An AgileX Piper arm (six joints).
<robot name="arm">
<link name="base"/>
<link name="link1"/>
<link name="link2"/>
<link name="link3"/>
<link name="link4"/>
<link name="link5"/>
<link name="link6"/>
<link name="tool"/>
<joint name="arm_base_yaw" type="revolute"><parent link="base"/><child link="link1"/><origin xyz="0 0 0.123" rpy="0 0 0"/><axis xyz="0 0 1"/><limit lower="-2.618" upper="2.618"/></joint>
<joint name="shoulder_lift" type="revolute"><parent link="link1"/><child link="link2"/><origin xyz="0 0 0" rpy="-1.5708 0 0"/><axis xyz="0 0 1"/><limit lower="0" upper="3.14"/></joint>
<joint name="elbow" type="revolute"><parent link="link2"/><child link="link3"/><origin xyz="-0.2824 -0.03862 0" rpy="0 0 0"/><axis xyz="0 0 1"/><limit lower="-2.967" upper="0"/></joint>
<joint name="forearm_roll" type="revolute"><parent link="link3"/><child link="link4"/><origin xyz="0.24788 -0.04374 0" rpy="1.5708 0 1.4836"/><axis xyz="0 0 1"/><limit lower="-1.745" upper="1.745"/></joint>
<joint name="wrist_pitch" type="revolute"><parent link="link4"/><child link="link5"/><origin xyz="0 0 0" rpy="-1.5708 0 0"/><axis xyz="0 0 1"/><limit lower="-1.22" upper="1.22"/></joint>
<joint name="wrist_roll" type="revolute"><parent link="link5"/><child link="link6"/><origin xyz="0 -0.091 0" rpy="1.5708 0 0"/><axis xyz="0 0 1"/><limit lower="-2.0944" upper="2.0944"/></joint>
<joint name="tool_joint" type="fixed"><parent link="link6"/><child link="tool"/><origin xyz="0 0 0" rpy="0 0 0"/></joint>
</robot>
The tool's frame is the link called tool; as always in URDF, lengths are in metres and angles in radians.
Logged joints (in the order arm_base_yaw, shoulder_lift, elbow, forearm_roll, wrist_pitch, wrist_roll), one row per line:
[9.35 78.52 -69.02 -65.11 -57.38 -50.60]
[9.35 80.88 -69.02 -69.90 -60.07 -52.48]
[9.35 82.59 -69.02 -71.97 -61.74 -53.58]
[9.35 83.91 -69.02 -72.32 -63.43 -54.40]
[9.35 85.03 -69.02 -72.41 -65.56 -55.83]
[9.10 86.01 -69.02 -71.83 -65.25 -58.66]
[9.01 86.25 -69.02 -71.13 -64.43 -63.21]
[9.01 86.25 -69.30 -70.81 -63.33 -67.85]
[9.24 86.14 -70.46 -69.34 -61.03 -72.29]
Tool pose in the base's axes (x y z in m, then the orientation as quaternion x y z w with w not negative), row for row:
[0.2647 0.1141 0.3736 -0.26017 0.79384 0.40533 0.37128]
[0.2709 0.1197 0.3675 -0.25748 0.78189 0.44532 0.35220]
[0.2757 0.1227 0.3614 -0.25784 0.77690 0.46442 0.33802]
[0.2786 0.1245 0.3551 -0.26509 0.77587 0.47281 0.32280]
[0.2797 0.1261 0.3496 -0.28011 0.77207 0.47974 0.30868]
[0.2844 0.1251 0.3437 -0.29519 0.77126 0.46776 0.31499]
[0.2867 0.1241 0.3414 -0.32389 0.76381 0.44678 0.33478]
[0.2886 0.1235 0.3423 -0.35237 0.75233 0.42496 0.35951]
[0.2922 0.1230 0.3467 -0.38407 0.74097 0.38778 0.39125]
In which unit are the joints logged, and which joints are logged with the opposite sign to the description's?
The joints are logged in degrees. Opposite sign: forearm_roll, wrist_pitch.
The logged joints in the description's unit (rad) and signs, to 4 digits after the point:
[0.1632 1.3704 -1.2046 1.1364 1.0015 -0.8831]
[0.1632 1.4116 -1.2046 1.2200 1.0484 -0.9159]
[0.1632 1.4415 -1.2046 1.2561 1.0776 -0.9351]
[0.1632 1.4645 -1.2046 1.2622 1.1071 -0.9495]
[0.1632 1.4841 -1.2046 1.2638 1.1442 -0.9744]
[0.1588 1.5012 -1.2046 1.2537 1.1388 -1.0238]
[0.1573 1.5053 -1.2046 1.2415 1.1245 -1.1032]
[0.1573 1.5053 -1.2095 1.2359 1.1053 -1.1842]
[0.1613 1.5034 -1.2298 1.2102 1.0652 -1.2617]

